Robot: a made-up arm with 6 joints.
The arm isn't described. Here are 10 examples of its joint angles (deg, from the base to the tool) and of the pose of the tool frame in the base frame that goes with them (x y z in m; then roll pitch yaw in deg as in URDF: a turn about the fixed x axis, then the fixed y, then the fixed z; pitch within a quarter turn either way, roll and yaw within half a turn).
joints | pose
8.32 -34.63 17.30 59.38 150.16 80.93 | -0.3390 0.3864 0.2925 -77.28 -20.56 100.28
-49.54 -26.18 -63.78 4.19 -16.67 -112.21 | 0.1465 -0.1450 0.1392 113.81 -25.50 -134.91
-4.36 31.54 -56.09 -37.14 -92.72 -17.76 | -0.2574 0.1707 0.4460 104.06 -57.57 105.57
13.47 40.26 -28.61 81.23 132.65 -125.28 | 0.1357 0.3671 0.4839 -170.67 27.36 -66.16
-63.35 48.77 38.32 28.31 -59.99 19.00 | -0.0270 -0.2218 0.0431 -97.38 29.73 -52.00
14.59 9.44 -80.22 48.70 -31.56 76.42 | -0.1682 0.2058 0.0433 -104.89 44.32 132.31
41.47 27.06 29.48 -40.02 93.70 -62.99 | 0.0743 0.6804 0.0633 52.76 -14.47 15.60
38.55 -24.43 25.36 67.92 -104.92 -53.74 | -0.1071 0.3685 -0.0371 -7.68 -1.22 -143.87
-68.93 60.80 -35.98 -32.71 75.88 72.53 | -0.1155 -0.1706 -0.0202 174.63 41.26 -39.59
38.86 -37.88 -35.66 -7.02 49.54 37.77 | 0.2638 0.1997 0.2536 -16.59 -1.38 -80.35
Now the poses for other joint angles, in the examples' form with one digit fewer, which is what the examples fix.
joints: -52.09 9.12 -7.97 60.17 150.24 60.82
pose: -0.271 0.011 0.457 -14.1 -30.3 121.0
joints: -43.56 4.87 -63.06 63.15 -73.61 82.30
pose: -0.206 -0.028 0.037 -132.2 17.9 156.7
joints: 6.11 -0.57 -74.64 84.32 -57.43 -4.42
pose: -0.045 0.294 -0.039 -51.5 45.9 150.1
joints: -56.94 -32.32 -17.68 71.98 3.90 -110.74
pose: 0.068 0.238 0.254 120.7 38.3 -42.7
